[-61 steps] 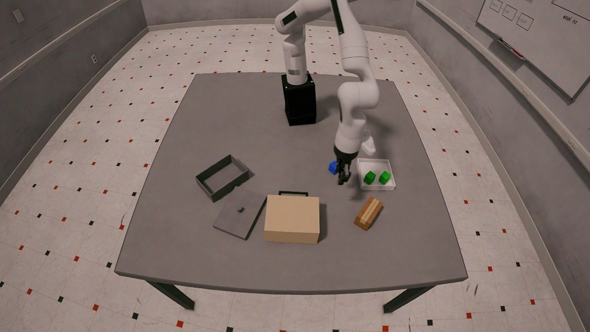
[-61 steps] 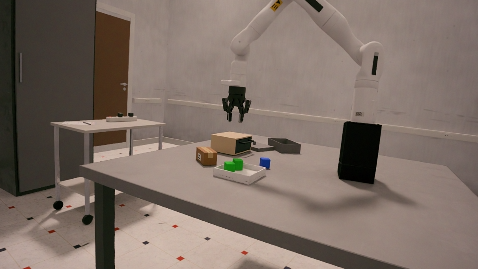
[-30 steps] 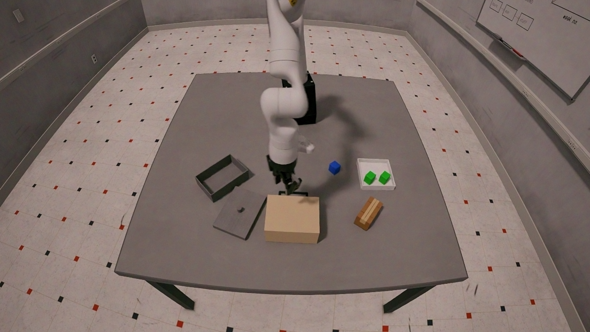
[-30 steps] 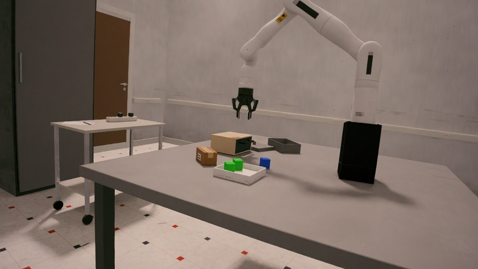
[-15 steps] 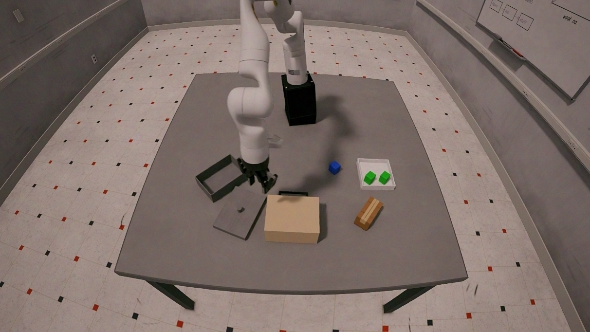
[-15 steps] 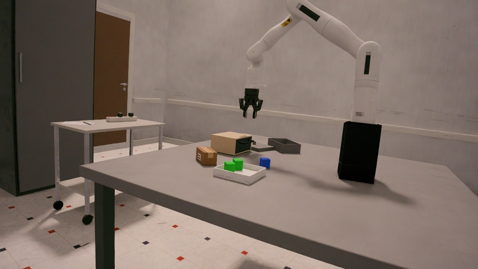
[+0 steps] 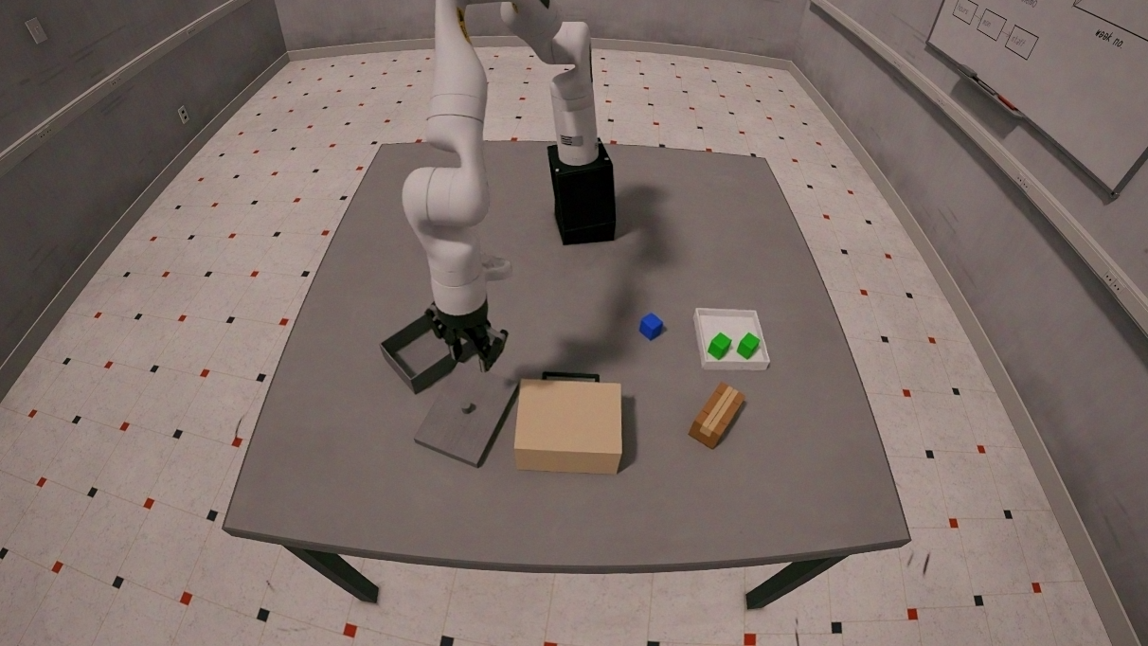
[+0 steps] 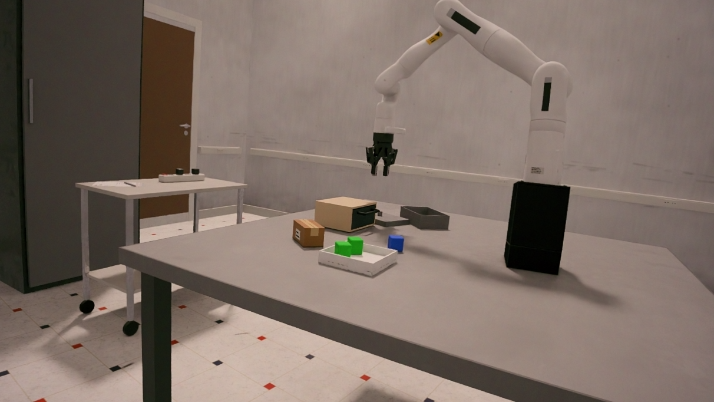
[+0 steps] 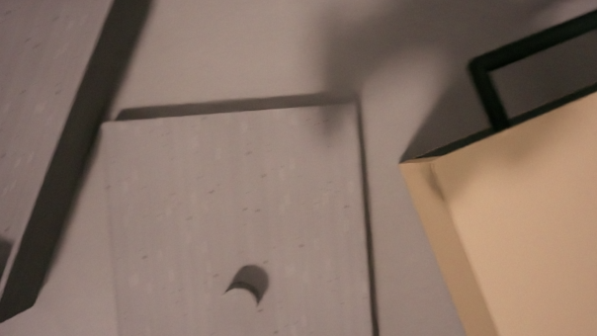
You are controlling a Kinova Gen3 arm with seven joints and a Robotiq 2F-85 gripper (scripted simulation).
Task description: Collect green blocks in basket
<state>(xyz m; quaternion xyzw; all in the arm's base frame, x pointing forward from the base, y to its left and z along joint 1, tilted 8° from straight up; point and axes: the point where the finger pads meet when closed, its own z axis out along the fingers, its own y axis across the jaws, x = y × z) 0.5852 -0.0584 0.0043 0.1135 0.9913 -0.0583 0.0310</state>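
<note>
Now: hand 170 mm above the lid and 30 mm to the left of it. Also, from my hand: light wooden cabinet (170 mm to the left, 150 mm below); then metal box (160 mm below, 140 mm to the right, 120 mm behind); then drawer (160 mm to the left, 150 mm below, 10 mm behind).
</note>
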